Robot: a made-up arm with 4 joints. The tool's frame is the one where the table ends. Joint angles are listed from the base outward.
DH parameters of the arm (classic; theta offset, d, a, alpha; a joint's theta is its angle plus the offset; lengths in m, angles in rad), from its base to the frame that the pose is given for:
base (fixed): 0 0.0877 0 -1.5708
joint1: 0 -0.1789 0.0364 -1.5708
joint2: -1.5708 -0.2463 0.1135 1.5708
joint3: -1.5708 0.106 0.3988 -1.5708
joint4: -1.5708 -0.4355 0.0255 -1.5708
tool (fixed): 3.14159 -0.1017 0 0
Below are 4 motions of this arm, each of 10 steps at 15 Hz.
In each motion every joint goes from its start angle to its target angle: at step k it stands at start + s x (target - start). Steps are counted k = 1, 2, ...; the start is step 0. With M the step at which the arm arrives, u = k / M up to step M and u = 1 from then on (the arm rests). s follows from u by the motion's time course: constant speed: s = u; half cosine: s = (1 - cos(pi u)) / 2; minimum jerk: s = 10 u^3 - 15 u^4 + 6 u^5.
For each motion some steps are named. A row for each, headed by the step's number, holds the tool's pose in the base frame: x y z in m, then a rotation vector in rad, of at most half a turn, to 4 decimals.
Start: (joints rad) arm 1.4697 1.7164 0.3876 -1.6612
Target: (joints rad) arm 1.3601 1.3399 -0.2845 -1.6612
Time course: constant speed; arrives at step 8
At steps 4, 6, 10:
4: 0.6018 -0.1893 0.4507 -1.5302 -0.1570 -0.0090
6: 0.5070 -0.2261 0.5112 -1.4329 -0.3083 -0.1629
10: 0.4040 -0.2708 0.5475 -1.3243 -0.4439 -0.3227

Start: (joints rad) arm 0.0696 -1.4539 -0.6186 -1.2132
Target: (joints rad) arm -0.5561 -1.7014 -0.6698 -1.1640
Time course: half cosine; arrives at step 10
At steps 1, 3, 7, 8, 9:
1: 0.4835 -0.2470 0.3312 1.2426 -0.4846 0.8392
3: 0.4554 -0.2279 0.3789 1.2135 -0.5353 0.9505
7: 0.3292 -0.1662 0.5069 1.0543 -0.6794 1.3052
8: 0.3004 -0.1546 0.5252 1.0131 -0.7030 1.3694
9: 0.2813 -0.1472 0.5359 0.9847 -0.7175 1.4100

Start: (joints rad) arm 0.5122 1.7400 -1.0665 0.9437
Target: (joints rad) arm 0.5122 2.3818 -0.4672 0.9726
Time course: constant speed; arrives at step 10
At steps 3, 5, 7, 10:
3: -0.1981 0.1677 0.3559 0.9210 0.1859 -1.5467
5: -0.1312 0.2131 0.3957 0.8537 0.1926 -1.7213
7: -0.0527 0.2495 0.4298 0.7958 0.2007 -1.8976
10: 0.0808 0.2799 0.4712 0.7292 0.2151 -2.1645

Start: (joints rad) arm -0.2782 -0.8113 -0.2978 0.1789
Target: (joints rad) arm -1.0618 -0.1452 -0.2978 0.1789
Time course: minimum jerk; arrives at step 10
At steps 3, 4, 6, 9, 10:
3: 0.0002 -0.5743 0.5323 0.0722 -0.1116 0.7501
4: -0.0892 -0.5865 0.5083 0.0654 -0.2459 0.6600
6: -0.2737 -0.5981 0.3927 0.0919 -0.5697 0.4578
9: -0.3811 -0.5887 0.2437 0.1606 -0.8454 0.3032
10: -0.3832 -0.5882 0.2391 0.1631 -0.8530 0.2992

